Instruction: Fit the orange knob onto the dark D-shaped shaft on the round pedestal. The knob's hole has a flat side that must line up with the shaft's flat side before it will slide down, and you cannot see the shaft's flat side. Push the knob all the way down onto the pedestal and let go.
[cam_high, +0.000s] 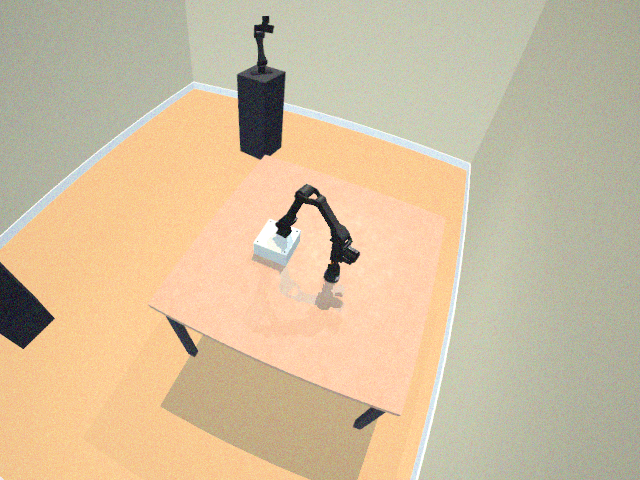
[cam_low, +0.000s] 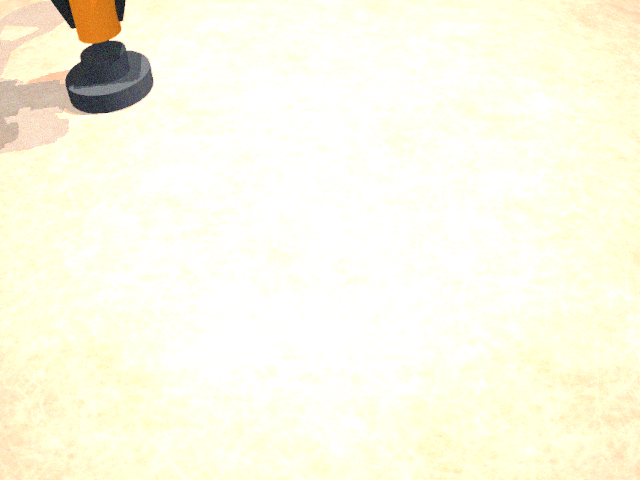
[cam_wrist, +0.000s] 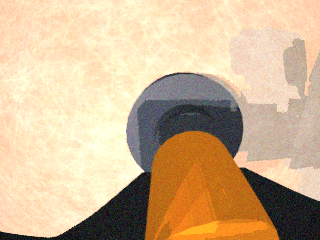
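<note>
Now: the orange knob 2 cm above my gripper tip. Also, from my gripper tip: round pedestal (4 cm below).
</note>
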